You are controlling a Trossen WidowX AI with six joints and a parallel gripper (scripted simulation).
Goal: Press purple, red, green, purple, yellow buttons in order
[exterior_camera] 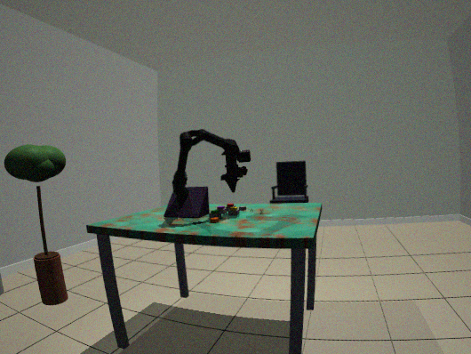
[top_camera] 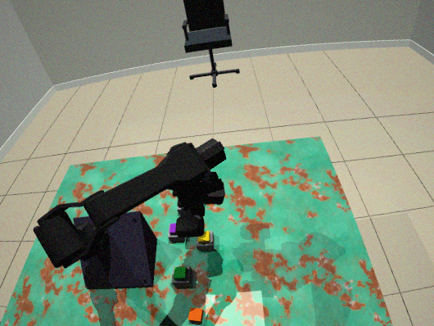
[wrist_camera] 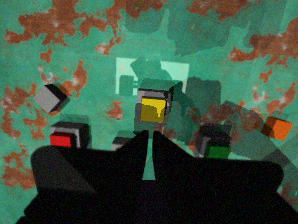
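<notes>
The yellow button lies 9 cm below my gripper tip. The rest, counted from my gripper tip: green button 11 cm to the right, 9 cm below, 7 cm behind; red button 13 cm to the left, 9 cm below, 7 cm behind; purple button 9 cm below, 9 cm behind, 3 cm to the left.
</notes>
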